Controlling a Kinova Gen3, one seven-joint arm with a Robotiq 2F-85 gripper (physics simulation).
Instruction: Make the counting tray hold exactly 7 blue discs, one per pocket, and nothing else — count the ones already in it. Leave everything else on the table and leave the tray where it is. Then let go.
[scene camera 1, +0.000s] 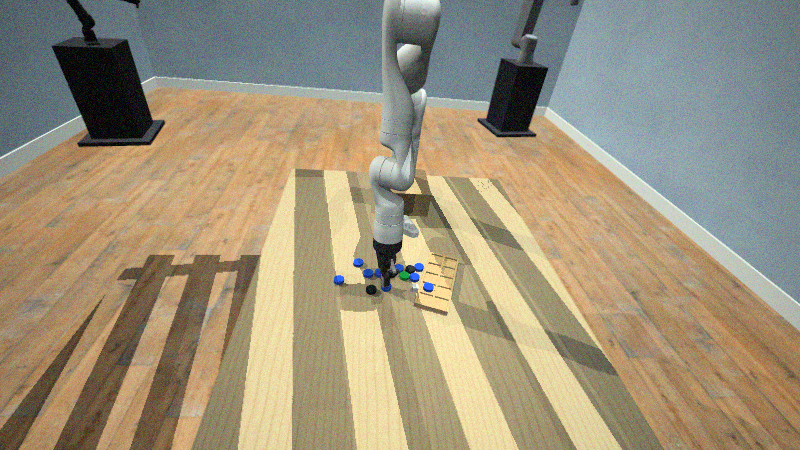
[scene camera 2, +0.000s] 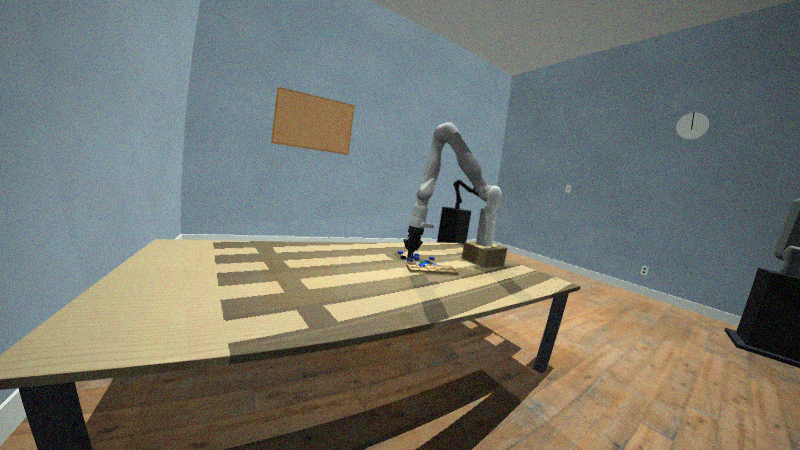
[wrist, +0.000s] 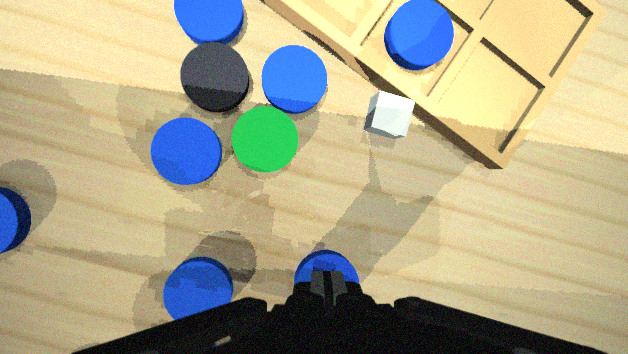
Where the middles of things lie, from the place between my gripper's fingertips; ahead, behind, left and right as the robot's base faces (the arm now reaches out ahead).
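Green disc (wrist: 265, 139): my hand is 70 mm to the right of it and 30 mm past it. Counted from my hand, the small white cube (wrist: 388, 115) is 80 mm to the left of it and 20 mm ahead of it, and the wooden counting tray (scene camera 1: 440, 270) is 160 mm to the left of it and 10 mm ahead of it.
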